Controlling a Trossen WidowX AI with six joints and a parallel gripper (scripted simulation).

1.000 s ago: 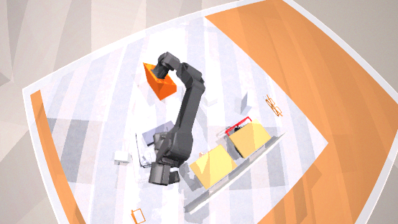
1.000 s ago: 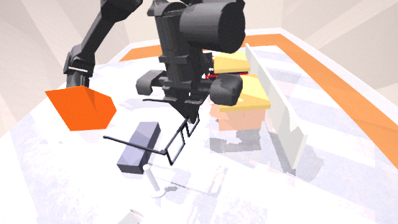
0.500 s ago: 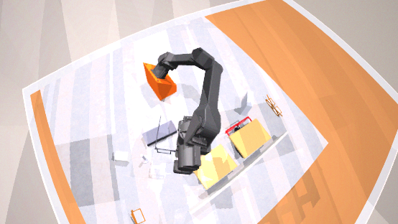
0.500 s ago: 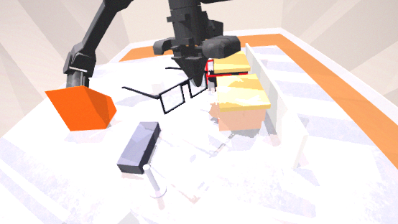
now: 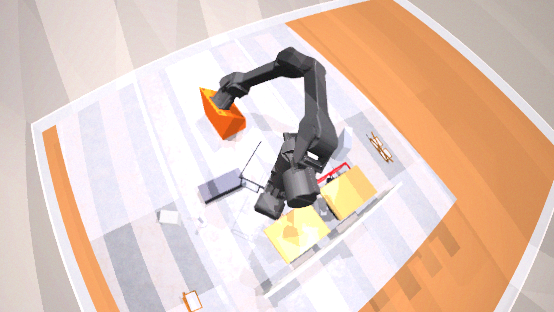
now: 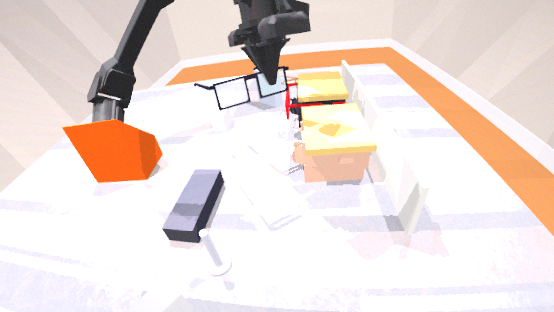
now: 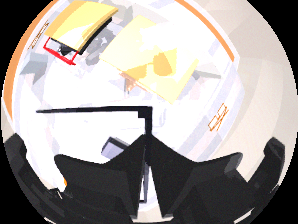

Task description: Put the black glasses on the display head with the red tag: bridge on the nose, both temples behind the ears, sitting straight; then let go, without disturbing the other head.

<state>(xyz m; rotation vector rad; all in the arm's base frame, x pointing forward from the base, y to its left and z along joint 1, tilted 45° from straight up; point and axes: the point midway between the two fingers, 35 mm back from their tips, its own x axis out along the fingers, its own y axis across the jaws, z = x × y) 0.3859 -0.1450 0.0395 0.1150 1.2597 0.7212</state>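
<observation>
Now: the dark grey box 19 cm below my gripper tip, 17 cm behind it and 7 cm to the right of it. Also, from my gripper tip: display head: 24 cm to the left, 15 cm below, 10 cm ahead; pale see-through panel: 21 cm ahead, 15 cm below, 12 cm to the left; white post: 20 cm to the right, 18 cm below, 12 cm behind.
</observation>
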